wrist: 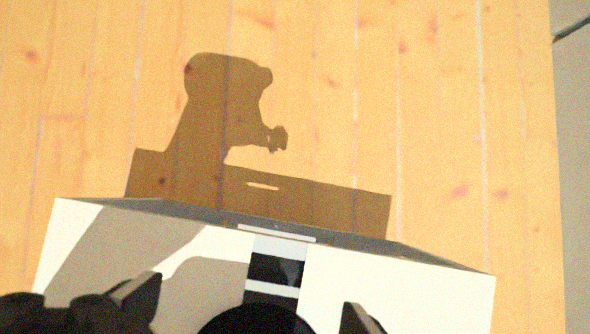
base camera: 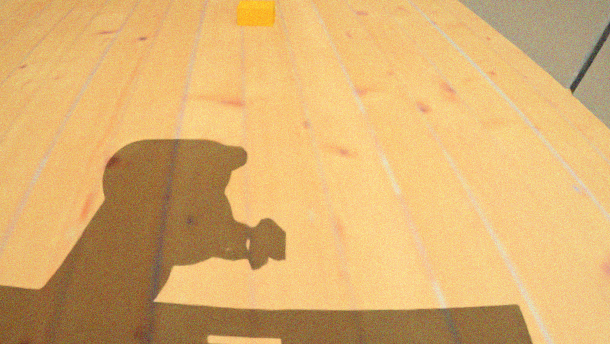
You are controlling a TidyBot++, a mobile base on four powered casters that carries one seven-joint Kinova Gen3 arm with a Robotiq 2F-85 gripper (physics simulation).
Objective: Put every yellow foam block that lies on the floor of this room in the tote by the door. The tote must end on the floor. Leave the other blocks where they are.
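Frame: origin at the arm's base, x right, y ahead, z up, level; metres.
Where they show: gripper, fingertip midpoint: (wrist: 251, 307).
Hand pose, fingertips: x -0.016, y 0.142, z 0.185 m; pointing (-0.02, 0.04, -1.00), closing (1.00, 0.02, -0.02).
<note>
After its pixels a point has its place.
A yellow foam block (base camera: 256, 13) @(x -0.115, y 0.950, z -0.364 m) lies on the wooden floor at the top of the base camera view, a little left of the middle. It does not show in the wrist view. My gripper (wrist: 251, 307) @(x -0.016, y 0.142, z 0.185 m) is open, with its two dark fingers wide apart at the bottom of the wrist view, above the white top of my base. No block shows between the fingers. The tote by the door does not show in either view.
The wooden floor (base camera: 370, 210) @(x 0.094, y 0.383, z -0.397 m) (wrist: 425, 125) @(x 0.312, y 0.434, z -0.397 m) stretches in front of my base (wrist: 400, 290) @(x 0.141, y 0.118, z -0.014 m). A grey surface (base camera: 550, 30) @(x 0.599, y 0.863, z -0.309 m) (wrist: 575, 125) @(x 0.656, y 0.491, z -0.344 m) with a dark line borders it on the right. The shadow of my arm and base falls on the floor.
</note>
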